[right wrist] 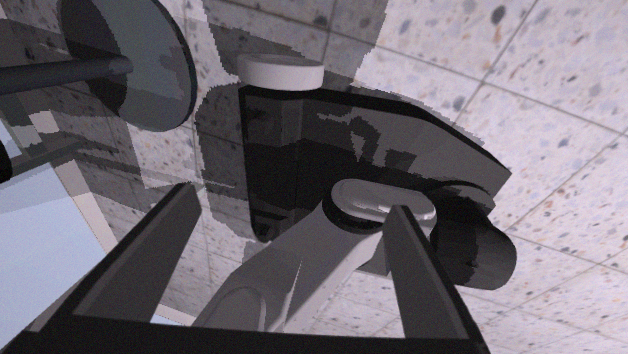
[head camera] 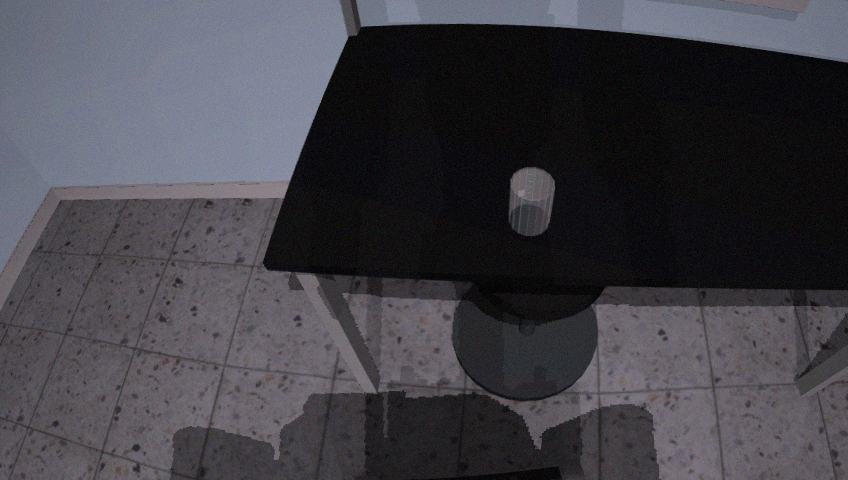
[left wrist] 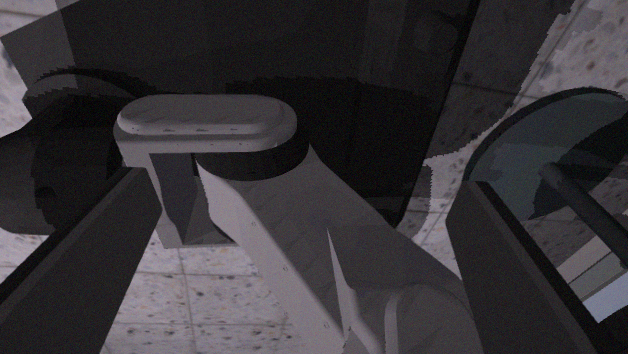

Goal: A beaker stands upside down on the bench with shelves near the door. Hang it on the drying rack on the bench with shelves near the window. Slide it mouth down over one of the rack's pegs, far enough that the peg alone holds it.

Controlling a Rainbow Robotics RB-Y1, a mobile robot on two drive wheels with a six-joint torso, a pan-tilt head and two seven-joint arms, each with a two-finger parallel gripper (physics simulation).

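Places are measured from the robot's base along level axes (x ahead, y left, z up), in millimetres.
Pixels of known places: left gripper, fingertip midpoint: (left wrist: 303, 195); right gripper, fingertip midpoint: (right wrist: 295, 207).
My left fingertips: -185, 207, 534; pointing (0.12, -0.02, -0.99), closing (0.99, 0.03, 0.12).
Ahead of a thing's pixels: the offset from my left fingertips to its top centre, as dx, dy, dz. "*": to the spot under its first point. Level surfaces: height alone.
A clear glass beaker {+584, -343, +318} (head camera: 531, 202) stands upside down on the black bench top {dz +228} (head camera: 416, 148), near its front edge in the head camera view. My left gripper (left wrist: 303, 195) is open, with no object between its fingers; my own arm and base show behind them. My right gripper (right wrist: 295, 207) is open too, with no object between its fingers, and hangs low beside my base. Neither gripper shows in the head camera view, and the beaker shows in neither wrist view. The drying rack does not show in any view.
A stool with a round base {* +614, -396, -504} (head camera: 523, 362) (left wrist: 520, 145) (right wrist: 160, 70) stands under the bench's front edge. A bench leg {* +561, +56, -135} (head camera: 342, 339) stands at the left and another leg {* +380, -1330, -380} (head camera: 824, 371) at the right. A blue wall (head camera: 148, 89) rises behind and left of the bench.
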